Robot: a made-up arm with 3 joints. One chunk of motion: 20 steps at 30 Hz.
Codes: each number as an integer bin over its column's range. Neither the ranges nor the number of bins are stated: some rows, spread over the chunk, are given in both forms.
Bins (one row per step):
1: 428 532 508 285 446 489
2: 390 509 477 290 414 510
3: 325 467 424 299 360 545
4: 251 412 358 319 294 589
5: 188 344 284 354 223 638
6: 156 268 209 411 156 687
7: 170 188 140 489 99 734
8: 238 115 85 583 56 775
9: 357 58 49 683 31 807
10: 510 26 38 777 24 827
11: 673 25 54 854 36 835
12: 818 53 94 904 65 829
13: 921 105 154 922 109 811
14: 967 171 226 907 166 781
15: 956 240 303 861 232 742
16: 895 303 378 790 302 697
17: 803 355 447 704 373 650
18: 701 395 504 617 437 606
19: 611 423 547 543 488 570
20: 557 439 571 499 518 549
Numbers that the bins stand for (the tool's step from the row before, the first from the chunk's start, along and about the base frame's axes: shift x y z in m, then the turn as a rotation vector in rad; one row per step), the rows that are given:
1: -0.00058 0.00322 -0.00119 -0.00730 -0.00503 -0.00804
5: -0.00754 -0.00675 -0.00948 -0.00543 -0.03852 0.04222
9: -0.00264 -0.02192 -0.01819 0.00346 -0.06735 0.09923
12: 0.01075 -0.02219 -0.01652 0.00943 -0.06224 0.10665
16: 0.01298 -0.00892 -0.00600 0.00635 -0.02665 0.06212
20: 0.00317 -0.00171 0.00115 -0.00151 0.00578 0.01220
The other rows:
2: -0.00168 0.00200 -0.00233 -0.00716 -0.00984 -0.00096
3: -0.00357 -0.00022 -0.00430 -0.00692 -0.01795 0.01085
4: -0.00571 -0.00314 -0.00674 -0.00638 -0.02786 0.02569
6: -0.00847 -0.01078 -0.01226 -0.00389 -0.04858 0.05875
7: -0.00807 -0.01503 -0.01481 -0.00178 -0.05714 0.07461
8: -0.00609 -0.01890 -0.01685 0.00076 -0.06359 0.08844
10: 0.00180 -0.02362 -0.01859 0.00600 -0.06840 0.10598
11: 0.00654 -0.02367 -0.01800 0.00808 -0.06659 0.10868
13: 0.01374 -0.01943 -0.01430 0.00992 -0.05563 0.10058
14: 0.01507 -0.01593 -0.01163 0.00951 -0.04708 0.09046
15: 0.01475 -0.01227 -0.00878 0.00827 -0.03717 0.07730
17: 0.01031 -0.00617 -0.00344 0.00403 -0.01599 0.04627
18: 0.00735 -0.00404 -0.00133 0.00168 -0.00638 0.03143
19: 0.00474 -0.00256 0.00026 -0.00032 0.00127 0.01928

